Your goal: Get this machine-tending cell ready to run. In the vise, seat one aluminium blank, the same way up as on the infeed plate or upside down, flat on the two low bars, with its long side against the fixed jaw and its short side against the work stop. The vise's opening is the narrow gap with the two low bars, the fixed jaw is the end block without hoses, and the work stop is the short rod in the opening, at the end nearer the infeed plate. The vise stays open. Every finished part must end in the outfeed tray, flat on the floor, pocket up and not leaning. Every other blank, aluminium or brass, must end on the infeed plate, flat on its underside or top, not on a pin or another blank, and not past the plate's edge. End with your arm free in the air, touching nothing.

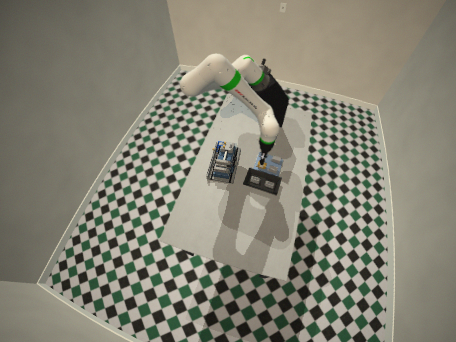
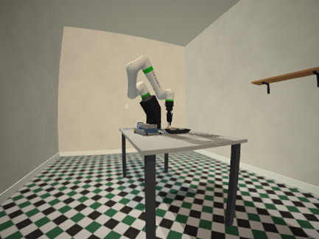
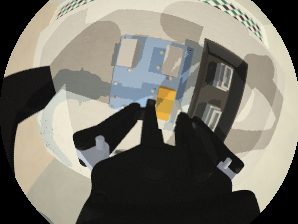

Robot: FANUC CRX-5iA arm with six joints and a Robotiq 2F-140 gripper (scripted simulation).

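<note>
The brass blank lies 40 mm below my hand.
</note>
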